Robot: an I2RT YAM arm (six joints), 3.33 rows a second.
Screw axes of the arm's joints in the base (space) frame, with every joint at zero. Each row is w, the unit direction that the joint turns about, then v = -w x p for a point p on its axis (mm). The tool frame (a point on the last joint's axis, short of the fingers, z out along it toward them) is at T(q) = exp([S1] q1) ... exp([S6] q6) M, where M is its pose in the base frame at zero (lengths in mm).
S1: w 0 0 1 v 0 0 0
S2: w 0 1 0 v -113.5 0 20
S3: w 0 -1 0 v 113.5 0 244
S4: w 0 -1 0 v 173.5 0 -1
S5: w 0 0 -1 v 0 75 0
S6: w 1 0 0 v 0 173.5 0
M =
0 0 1 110.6
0 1 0 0
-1 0 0 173.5
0 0 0 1
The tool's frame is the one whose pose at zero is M.
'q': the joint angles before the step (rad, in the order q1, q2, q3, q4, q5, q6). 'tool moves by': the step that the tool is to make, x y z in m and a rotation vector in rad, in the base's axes. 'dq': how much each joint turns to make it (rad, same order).
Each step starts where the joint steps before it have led.
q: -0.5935, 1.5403, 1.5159, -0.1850, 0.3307, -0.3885
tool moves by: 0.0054, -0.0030, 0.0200, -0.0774, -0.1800, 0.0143
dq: -0.0003, 0.0143, 0.0167, 0.1787, -0.0188, 0.0364
